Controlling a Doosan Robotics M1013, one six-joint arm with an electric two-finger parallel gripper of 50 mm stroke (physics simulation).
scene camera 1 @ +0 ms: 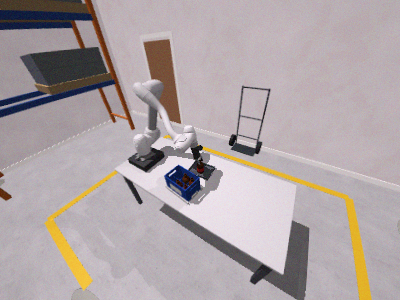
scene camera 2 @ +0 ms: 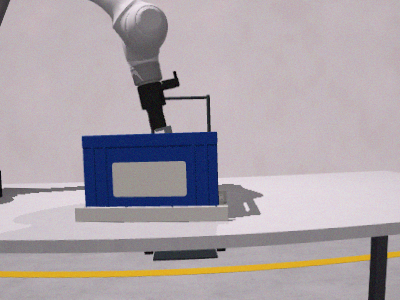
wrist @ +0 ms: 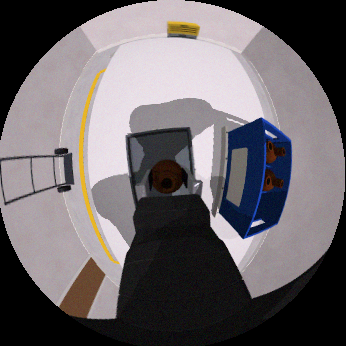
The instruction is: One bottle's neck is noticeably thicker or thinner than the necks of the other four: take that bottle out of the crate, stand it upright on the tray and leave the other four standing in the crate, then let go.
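Places are measured from the arm's base along level axes (x left, y back, z up), in metres.
Where they show: gripper, fingertip midpoint: (scene camera 1: 200,162) (wrist: 166,174); arm's base, link origin: (scene camera 1: 145,155).
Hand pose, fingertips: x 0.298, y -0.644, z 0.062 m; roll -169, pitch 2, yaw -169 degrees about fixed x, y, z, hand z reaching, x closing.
Note:
Each offset is from my fingertips to the top centre of the thing. "*": to the spot under its first point. Level surfaces: height alone.
A brown bottle {dx -0.001, dy +0.010, dz +0.023 m} (scene camera 1: 200,169) (wrist: 166,176) with a red label stands upright on the dark tray {* dx +0.028, dy -0.107, dz -0.112 m} (scene camera 1: 210,173) (wrist: 159,131). My gripper (scene camera 1: 199,160) (scene camera 2: 162,130) (wrist: 166,174) is open, with its fingers apart on either side of the bottle's neck, holding nothing. In scene camera 2 the crate hides the bottle and the fingertips. The blue crate {dx -0.276, dy -0.024, dz +0.038 m} (scene camera 1: 192,192) (scene camera 2: 150,152) (wrist: 246,170) stands beside the tray. Several brown bottles {dx -0.230, dy -0.022, dz +0.026 m} (scene camera 1: 186,179) {dx -0.324, dy -0.025, dz +0.026 m} (wrist: 272,180) stand in the crate; their neck widths are too small to compare.
A low pale strip (scene camera 2: 150,214) (wrist: 218,170) runs along the crate's base on the white table {dz -0.137 m} (scene camera 1: 250,200) (scene camera 2: 310,200) (wrist: 175,75). The arm's black base (scene camera 1: 146,160) is at the table's far left in scene camera 1. A hand truck (scene camera 1: 252,117) stands by the wall.

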